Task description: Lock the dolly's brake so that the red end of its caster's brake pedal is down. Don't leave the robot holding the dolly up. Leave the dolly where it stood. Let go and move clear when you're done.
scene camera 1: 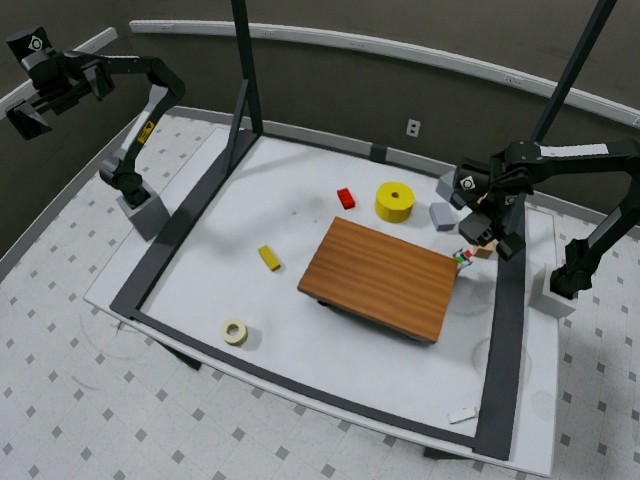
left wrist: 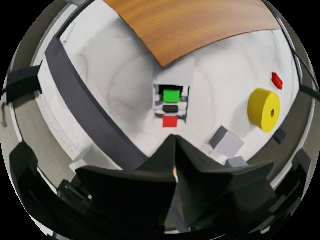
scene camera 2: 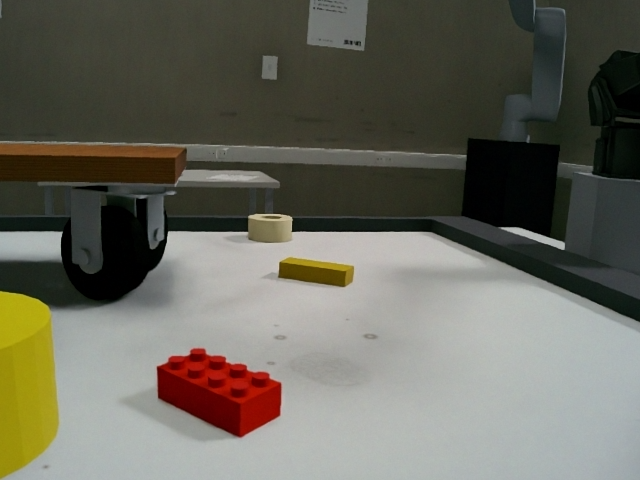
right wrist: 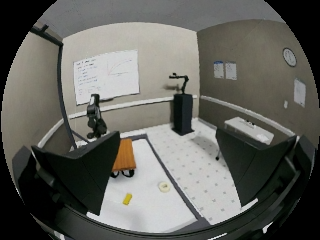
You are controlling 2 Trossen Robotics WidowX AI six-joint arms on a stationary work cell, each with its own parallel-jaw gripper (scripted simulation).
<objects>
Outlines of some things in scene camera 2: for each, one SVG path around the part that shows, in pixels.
A red brick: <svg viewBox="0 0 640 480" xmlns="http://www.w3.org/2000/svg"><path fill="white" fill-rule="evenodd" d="M157 366L157 397L234 436L242 438L281 416L282 383L270 379L270 374L267 372L254 373L247 370L247 365L242 363L231 365L231 363L226 362L226 357L207 355L206 350L203 348L193 348L190 350L190 355L184 357L178 355L168 358L168 363Z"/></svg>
A yellow block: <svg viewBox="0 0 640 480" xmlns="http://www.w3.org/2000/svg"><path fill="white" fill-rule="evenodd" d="M279 262L279 278L346 287L353 282L354 266L293 257L288 257Z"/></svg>
</objects>
